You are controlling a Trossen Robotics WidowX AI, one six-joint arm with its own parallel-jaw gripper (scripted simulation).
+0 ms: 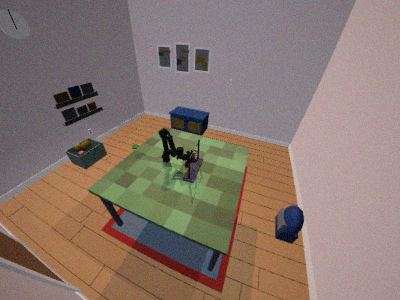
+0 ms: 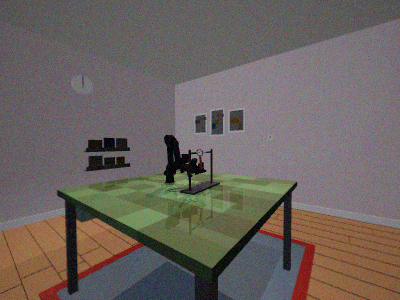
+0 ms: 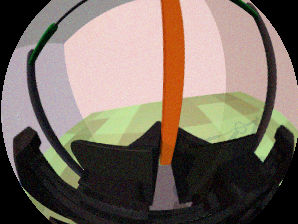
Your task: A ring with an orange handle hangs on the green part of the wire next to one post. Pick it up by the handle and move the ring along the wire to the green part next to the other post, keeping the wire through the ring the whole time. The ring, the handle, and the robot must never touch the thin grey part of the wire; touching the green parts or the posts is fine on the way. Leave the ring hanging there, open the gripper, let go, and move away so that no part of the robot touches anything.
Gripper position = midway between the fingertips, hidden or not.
Observation:
My gripper [image 3: 162, 124] carries a ring.

